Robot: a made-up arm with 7 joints.
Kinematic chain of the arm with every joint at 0, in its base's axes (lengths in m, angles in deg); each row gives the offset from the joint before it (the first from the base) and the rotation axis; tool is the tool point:
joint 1: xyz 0 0 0.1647 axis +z
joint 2: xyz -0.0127 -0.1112 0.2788 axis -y
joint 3: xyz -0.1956 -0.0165 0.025 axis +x
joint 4: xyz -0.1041 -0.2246 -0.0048 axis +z
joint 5: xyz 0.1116 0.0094 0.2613 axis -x
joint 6: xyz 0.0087 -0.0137 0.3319 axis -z
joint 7: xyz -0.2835 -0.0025 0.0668 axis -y
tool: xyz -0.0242 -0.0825 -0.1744
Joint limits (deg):
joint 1: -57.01..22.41
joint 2: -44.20..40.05
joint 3: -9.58..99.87
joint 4: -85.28..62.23
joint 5: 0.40..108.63
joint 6: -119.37..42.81
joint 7: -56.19..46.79
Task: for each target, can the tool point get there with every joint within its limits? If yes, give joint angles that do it. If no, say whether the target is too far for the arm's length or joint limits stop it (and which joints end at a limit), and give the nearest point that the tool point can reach.
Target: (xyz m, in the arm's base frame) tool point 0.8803 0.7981 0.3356
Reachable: no: joint limits stop it (at a limit: joint 1, joint 2, joint 3, joint 5, joint 6, joint 7) | nearest point 0.4565 0.1974 0.6465 | short by 0.798 m
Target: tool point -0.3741 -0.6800 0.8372
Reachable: yes | joints -10.85 -16.19 42.97 -32.77 46.40 -49.88 1.49
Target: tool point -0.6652 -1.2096 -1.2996
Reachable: no: too far | nearest point -0.3626 -0.6593 -0.4100 | short by 1.089 m
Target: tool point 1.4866 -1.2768 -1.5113
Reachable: no: too far | nearest point 0.4421 -0.6082 -0.3538 | short by 1.696 m
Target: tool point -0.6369 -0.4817 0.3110
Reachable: yes | joints -25.31 -3.83 80.48 34.97 31.57 -19.16 26.06
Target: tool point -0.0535 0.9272 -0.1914
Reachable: no: joint limits stop it (at a limit: joint 1, joint 3, joint 4, joint 5, joint 6, joint 7) | nearest point -0.3159 0.4663 0.0034 | short by 0.565 m
